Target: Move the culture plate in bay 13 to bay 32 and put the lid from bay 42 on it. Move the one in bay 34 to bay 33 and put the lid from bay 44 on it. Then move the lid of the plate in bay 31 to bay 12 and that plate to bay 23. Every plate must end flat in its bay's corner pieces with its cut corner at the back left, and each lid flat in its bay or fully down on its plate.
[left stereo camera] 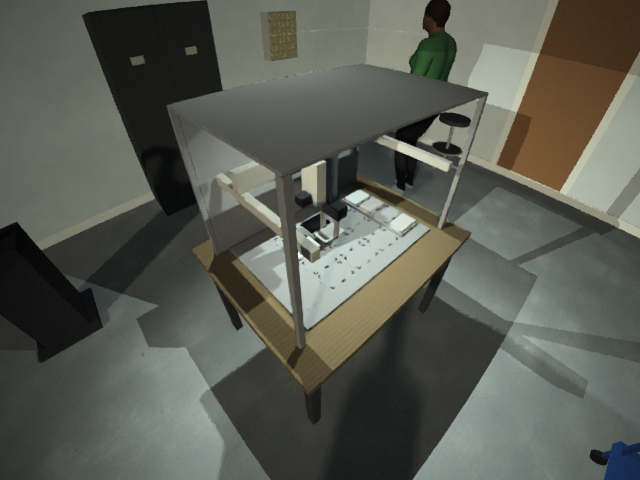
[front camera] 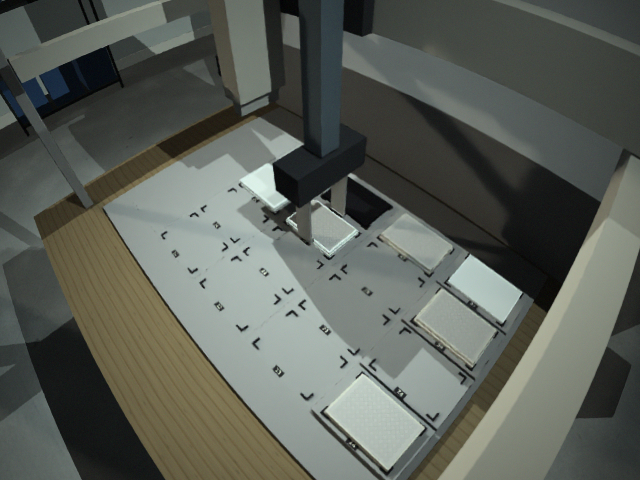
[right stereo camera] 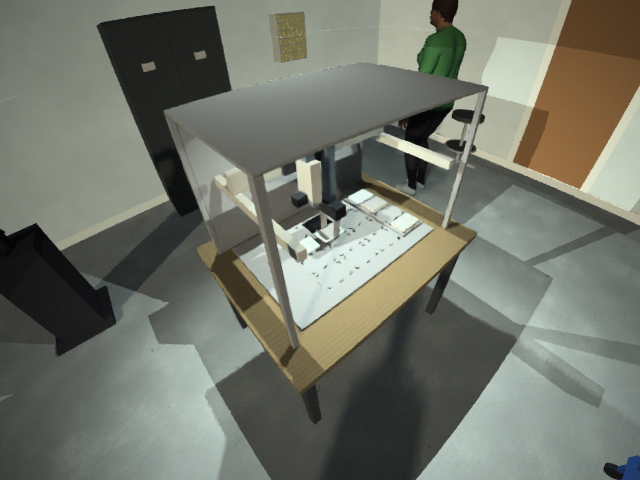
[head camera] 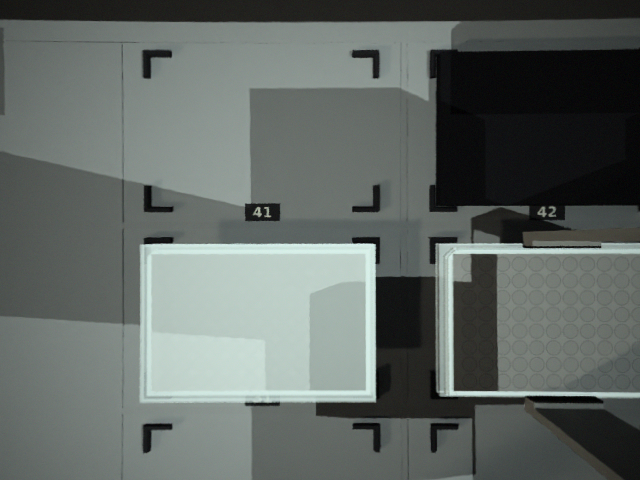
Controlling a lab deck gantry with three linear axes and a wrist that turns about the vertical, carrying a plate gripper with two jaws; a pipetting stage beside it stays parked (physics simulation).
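Frame: origin at the robot's base, x right, y ahead, z up, level; centimetres.
Seen in the pictures: gripper, fingertip midpoint: (left stereo camera: pixel 329 232) (front camera: pixel 321 225) (right stereo camera: pixel 330 232) (head camera: pixel 556 320); robot's base, link origin: (left stereo camera: pixel 332 288) (front camera: pixel 162 235) (right stereo camera: pixel 329 288).
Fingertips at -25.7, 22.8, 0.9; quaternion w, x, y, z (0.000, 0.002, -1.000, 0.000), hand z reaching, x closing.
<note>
Pixels of each thing's top centre, then the offset from my fingertips to it, as dx, dy, dz. "spot": a spot on its surface instead.
- culture plate, top centre: (head camera: pixel 562 322) (front camera: pixel 321 223) (right stereo camera: pixel 330 231) (left stereo camera: pixel 329 231) +0.0, +0.0, +0.6
- lidded plate, top centre: (head camera: pixel 258 323) (front camera: pixel 270 183) (right stereo camera: pixel 304 246) +0.0, -16.4, +0.8
- black flat lid, top centre: (head camera: pixel 555 127) (front camera: pixel 356 199) (left stereo camera: pixel 315 222) (right stereo camera: pixel 316 222) -10.7, +0.0, -0.1
- lidless plate, top centre: (front camera: pixel 457 324) (right stereo camera: pixel 374 203) (left stereo camera: pixel 371 203) +0.0, +32.8, +2.0
- pale lid, top centre: (front camera: pixel 486 286) (right stereo camera: pixel 360 196) (left stereo camera: pixel 357 196) -10.7, +32.8, +1.4
- bay 43, surface spot: (front camera: pixel 416 242) spot: -10.0, +16.6, +0.6
- bay 14, surface spot: (front camera: pixel 374 421) spot: +21.6, +32.8, +2.0
My gripper (front camera: pixel 324 227) (head camera: pixel 563 321) (left stereo camera: pixel 329 227) (right stereo camera: pixel 329 226) is shut on the culture plate (front camera: pixel 330 232) (head camera: pixel 547 289) at bay 32. The plate looks level, low over or in its corner pieces, lidless, its cut corner at the back left; its right end is outside the head view. The lidded plate (front camera: pixel 263 186) (head camera: pixel 232 320) is in bay 31. A black flat lid (front camera: pixel 368 204) (head camera: pixel 542 155) lies in bay 42. The lidless plate (front camera: pixel 454 325) stands in bay 34. A pale lid (front camera: pixel 485 286) lies in bay 44.
Pale plates stand in bay 43 (front camera: pixel 416 242) and bay 14 (front camera: pixel 374 421). Bays 12, 13, 23 and 33 show bare corner pieces in the front view. The column with bays 14 to 44 has raised edges. The pipetting stage (front camera: pixel 245 51) is parked behind and left of my gripper.
</note>
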